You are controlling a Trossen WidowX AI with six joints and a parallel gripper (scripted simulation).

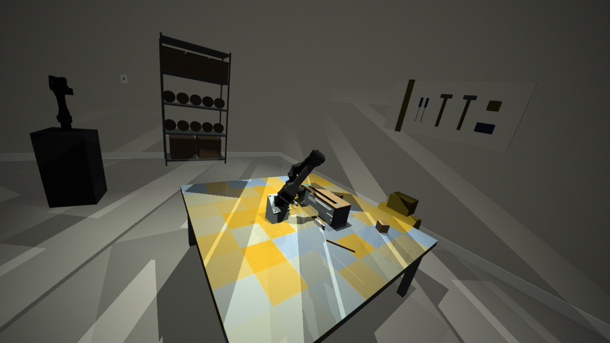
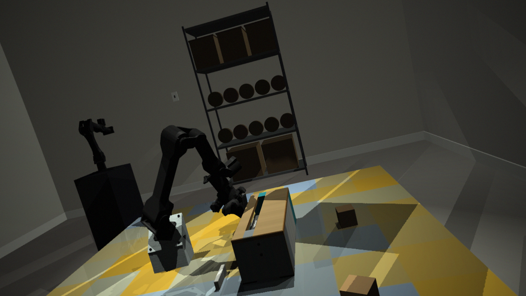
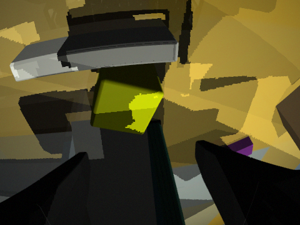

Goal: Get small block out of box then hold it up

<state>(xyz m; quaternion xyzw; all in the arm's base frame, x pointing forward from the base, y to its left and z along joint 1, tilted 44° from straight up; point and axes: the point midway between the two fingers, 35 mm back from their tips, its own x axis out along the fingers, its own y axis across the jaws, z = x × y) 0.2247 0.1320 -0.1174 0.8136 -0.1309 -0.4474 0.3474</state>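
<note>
Right now my gripper tip is 1 cm past the yellow-green block, 1 cm to the left of it and 3 cm above it. Also, from my gripper tip: thin stick: 1 cm behind, 53 cm to the right, 5 cm below; then box: 8 cm ahead, 17 cm to the right, 1 cm above.
</note>
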